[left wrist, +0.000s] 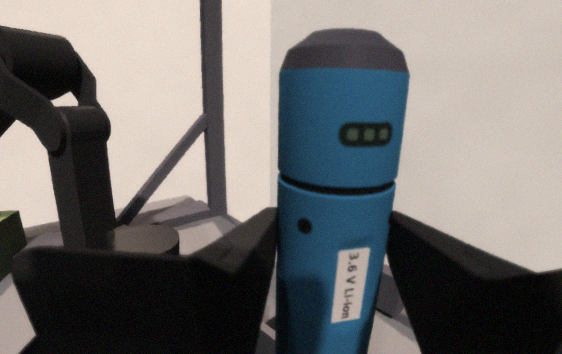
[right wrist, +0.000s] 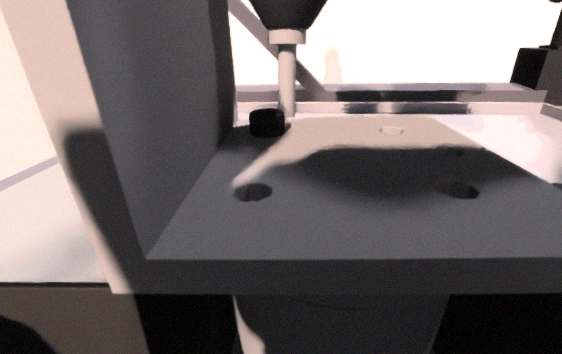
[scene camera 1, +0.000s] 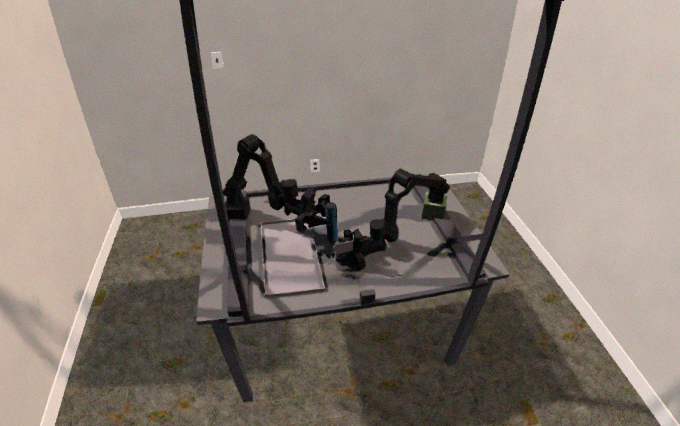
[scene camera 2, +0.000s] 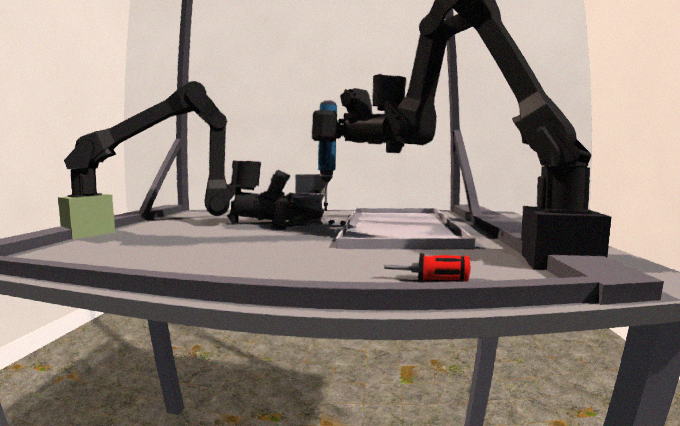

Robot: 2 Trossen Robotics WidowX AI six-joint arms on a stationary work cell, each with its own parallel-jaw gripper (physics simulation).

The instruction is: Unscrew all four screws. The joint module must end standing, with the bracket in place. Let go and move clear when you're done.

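Frame: origin at the left arm's base, x ahead, y left, z up, level; metres.
Where they show: left gripper, fingertip midpoint: (left wrist: pixel 330 220) (scene camera 1: pixel 332 219); right gripper, fingertip midpoint: (scene camera 1: pixel 333 255) (scene camera 2: pixel 323 212); left arm's base, link origin: (scene camera 1: pixel 235 203) (scene camera 2: pixel 563 210); right arm's base, link origin: (scene camera 1: pixel 435 199) (scene camera 2: pixel 84 195).
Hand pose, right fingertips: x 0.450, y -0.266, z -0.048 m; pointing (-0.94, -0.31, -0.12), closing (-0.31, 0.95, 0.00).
Things, the pixels of their top centre, and the offset from my right fingertips.
- blue electric screwdriver, top centre: (left wrist: pixel 339 36) (scene camera 2: pixel 326 101) (scene camera 1: pixel 332 204) 0.006 m back, 0.012 m right, 0.259 m up
- joint module, top centre: (right wrist: pixel 337 162) (scene camera 2: pixel 309 194) 0.031 m ahead, 0.010 m left, 0.042 m up
- black screw, top centre: (right wrist: pixel 266 111) 0.019 m ahead, 0.012 m right, 0.050 m up
- bit, top centre: (right wrist: pixel 285 43) 0.003 m back, 0.013 m right, 0.067 m up
- shallow tray, top centre: (right wrist: pixel 379 126) (scene camera 2: pixel 399 219) (scene camera 1: pixel 289 252) 0.178 m back, 0.017 m left, 0.006 m down
- red screwdriver, top centre: (scene camera 2: pixel 427 255) 0.263 m back, 0.379 m left, 0.007 m up
- green block, top centre: (scene camera 2: pixel 84 195) (scene camera 1: pixel 435 199) 0.459 m ahead, 0.307 m left, 0.062 m up
My left gripper (scene camera 1: pixel 329 219) (scene camera 2: pixel 325 125) (left wrist: pixel 330 220) is shut on the blue electric screwdriver (scene camera 1: pixel 331 233) (scene camera 2: pixel 327 156) (left wrist: pixel 340 100), upright, bit down. My right gripper (scene camera 2: pixel 313 208) (right wrist: pixel 340 325) is shut on the joint module (right wrist: pixel 350 312), low over the table, beneath the grey bracket (scene camera 1: pixel 344 246) (scene camera 2: pixel 308 183) (right wrist: pixel 350 227). In the right wrist view, one black screw (right wrist: pixel 267 123) stands at the bracket's far left corner, and the bit (right wrist: pixel 287 75) comes down close behind it, slightly right; contact cannot be told. Several holes show without screws. The module's lower part is hidden.
A shallow tray (scene camera 1: pixel 296 292) (scene camera 2: pixel 406 243) lies beside the right gripper. Small dark pieces (scene camera 2: pixel 343 222) show by its edge. A red screwdriver (scene camera 2: pixel 444 267) lies near the table edge in scene camera 2. A green block (scene camera 1: pixel 434 207) (scene camera 2: pixel 86 215) supports the right arm.
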